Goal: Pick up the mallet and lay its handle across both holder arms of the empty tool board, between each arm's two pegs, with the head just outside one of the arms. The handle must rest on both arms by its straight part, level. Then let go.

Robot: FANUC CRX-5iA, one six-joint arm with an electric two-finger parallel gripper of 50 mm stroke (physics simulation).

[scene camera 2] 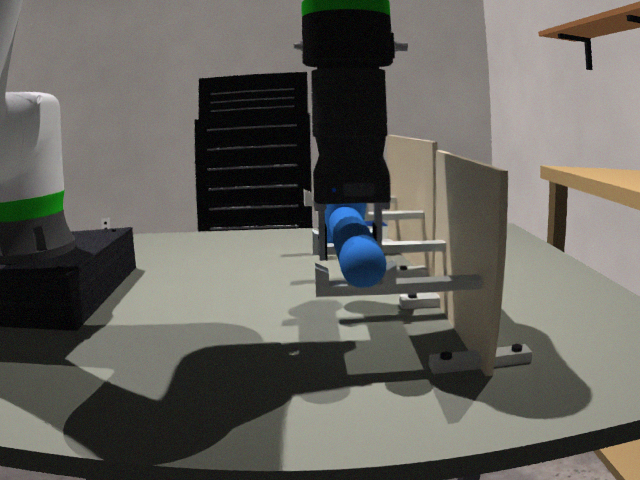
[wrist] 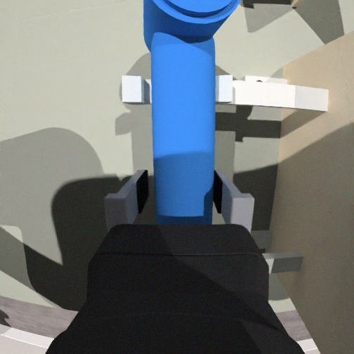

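Note:
The blue mallet [scene camera 2: 351,232] [wrist: 183,125] lies across both arms of the near tool board [scene camera 2: 473,232] [wrist: 317,165]. In the wrist view its handle passes between the two pegs of the far arm [scene camera 2: 418,245] [wrist: 265,94], and its head [wrist: 185,25] is just beyond that arm. In the scene view the rounded handle end lies between the pegs of the near arm [scene camera 2: 434,283] [wrist: 287,262]. Exact contact and level are hard to tell. My gripper [scene camera 2: 350,250] [wrist: 179,182] is open and points down, its fingers on either side of the handle between the arms, with gaps showing in the wrist view.
A second board [scene camera 2: 410,175] with light arms [scene camera 2: 405,214] stands behind the near one. White feet with dark bolts [scene camera 2: 454,361] hold the near board on the table [scene camera 2: 180,289]. The robot's dark base [scene camera 2: 41,294] is at the left.

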